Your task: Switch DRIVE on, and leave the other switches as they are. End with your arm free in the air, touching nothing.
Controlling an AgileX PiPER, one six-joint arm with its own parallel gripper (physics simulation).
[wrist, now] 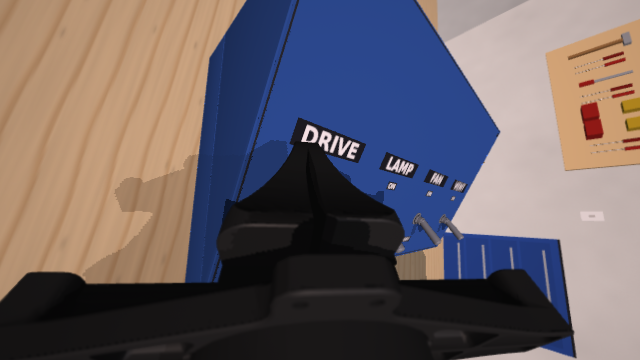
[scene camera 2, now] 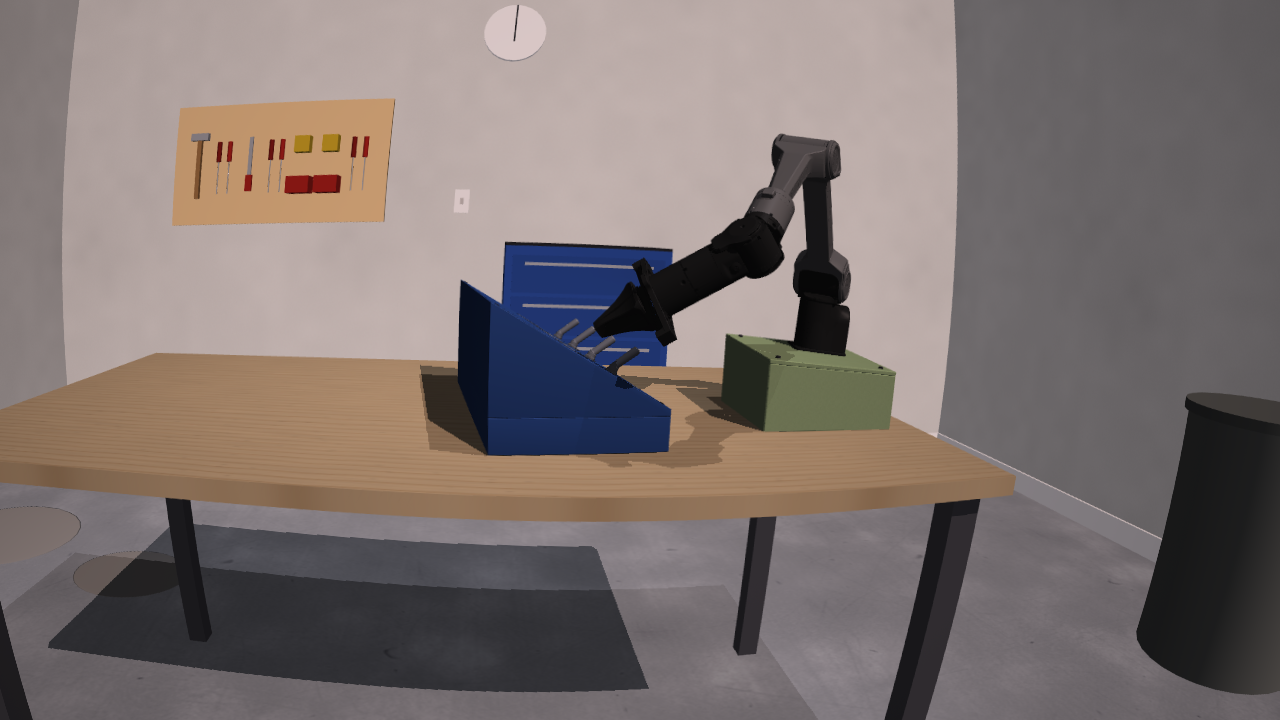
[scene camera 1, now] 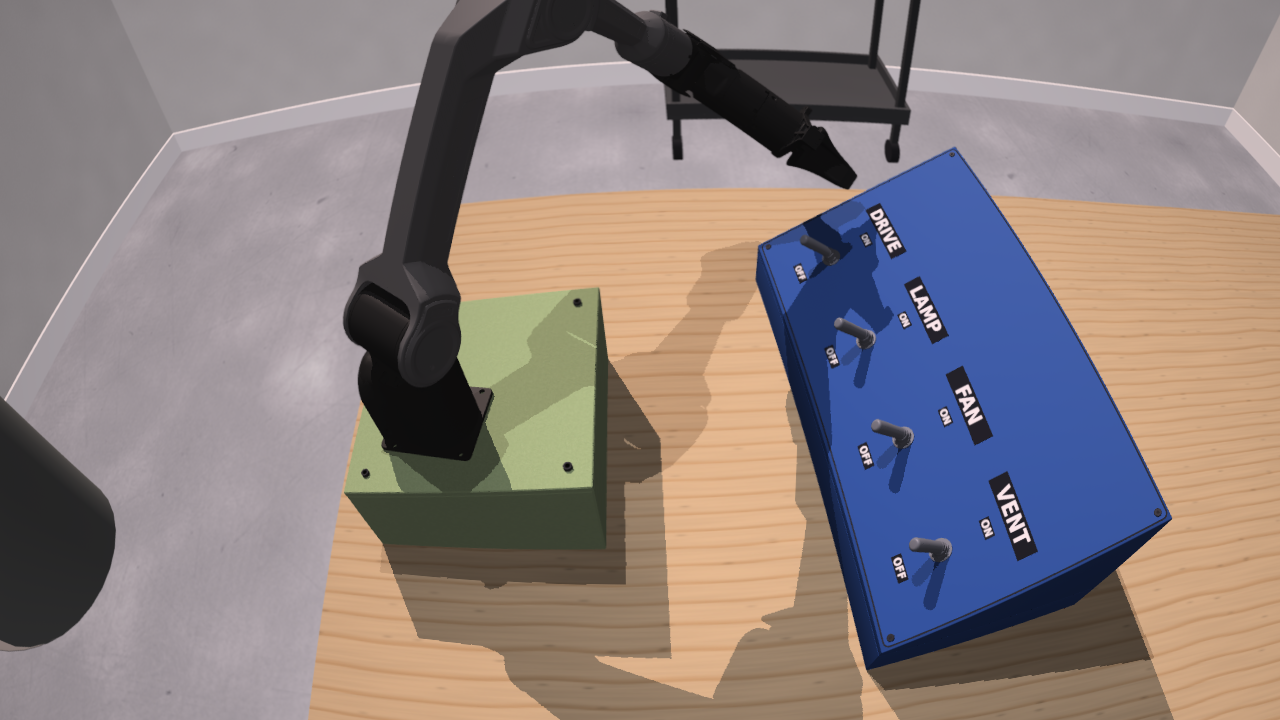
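The blue switch panel (scene camera 1: 1029,358) (scene camera 2: 563,385) (wrist: 360,65) has four toggle levers. The DRIVE lever (scene camera 1: 820,249) (scene camera 2: 623,360) leans toward OFF, in the arm's shadow; my gripper hides it in the wrist view. The LAMP lever (scene camera 1: 853,331), FAN lever (scene camera 1: 892,433) (wrist: 428,230) and VENT lever (scene camera 1: 930,548) (wrist: 452,227) also lean toward OFF. My gripper (scene camera 1: 850,184) (scene camera 2: 597,327) (wrist: 305,157) is shut and empty, in the air over the DRIVE end. Its tip overlaps the DRIVE label (wrist: 345,146) in the wrist view and is apart from the DRIVE lever in scene camera 1.
The arm stands on a green base block (scene camera 1: 546,385) (scene camera 2: 827,398) on the wooden table (scene camera 1: 716,501) (scene camera 2: 313,402). A dark cart (scene camera 1: 787,112) stands beyond the table. A blue drawer cabinet (scene camera 2: 586,277) (wrist: 500,260) stands behind. A dark bin (scene camera 2: 1217,546) stands on the floor.
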